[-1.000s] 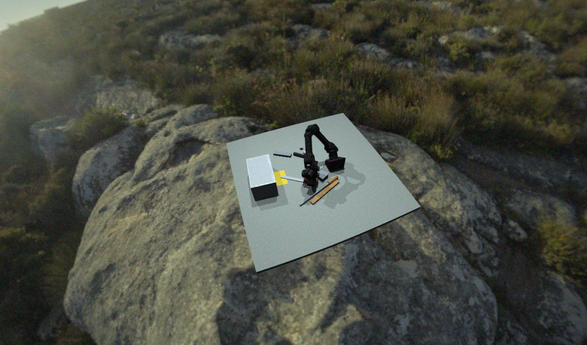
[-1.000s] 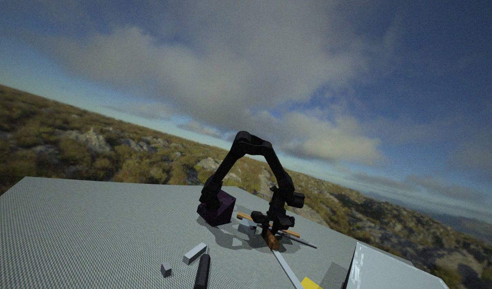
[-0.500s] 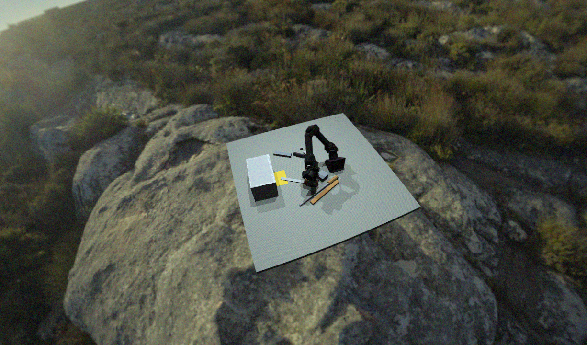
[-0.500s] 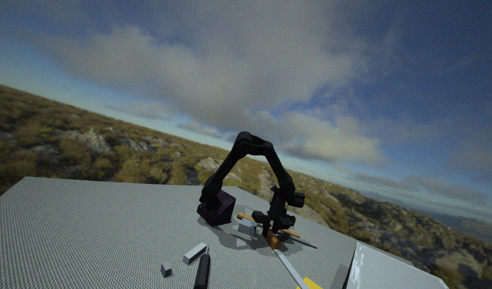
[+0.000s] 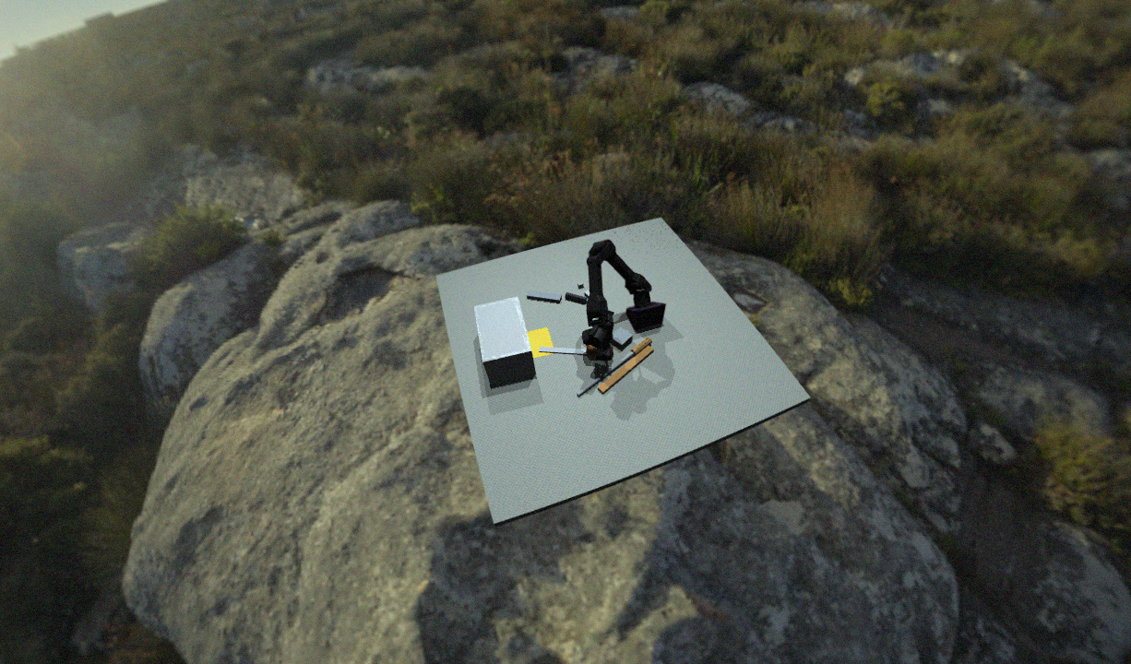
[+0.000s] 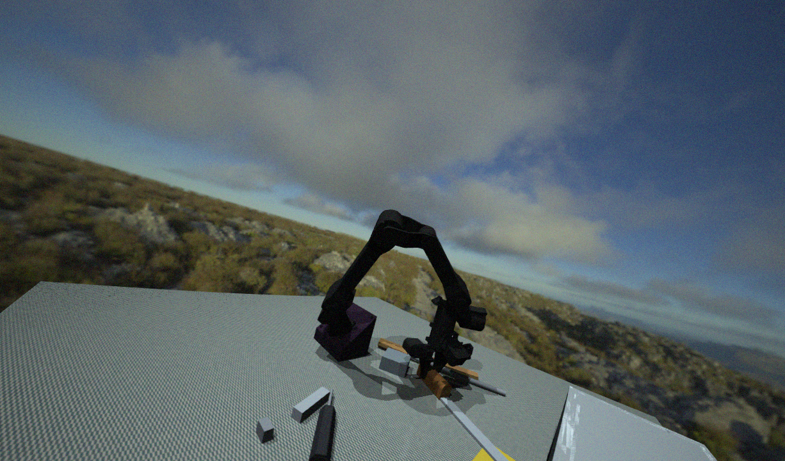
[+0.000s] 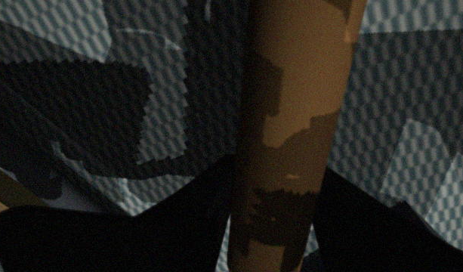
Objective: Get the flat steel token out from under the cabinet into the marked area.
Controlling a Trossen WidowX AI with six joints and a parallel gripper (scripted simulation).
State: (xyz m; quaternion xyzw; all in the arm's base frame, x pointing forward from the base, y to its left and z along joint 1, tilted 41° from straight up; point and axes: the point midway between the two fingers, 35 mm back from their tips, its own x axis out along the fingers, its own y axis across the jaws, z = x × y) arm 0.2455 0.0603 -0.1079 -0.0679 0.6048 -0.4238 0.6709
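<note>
My gripper tip is now 90 mm past the grey block, 30 mm to the left of it and 10 mm below it. From my gripper tip the other things lie so: grey bar: 90 mm behind, 310 mm to the right; small grey cube: 70 mm behind, 410 mm to the right; wooden stick: 50 mm behind, 110 mm to the left.
</note>
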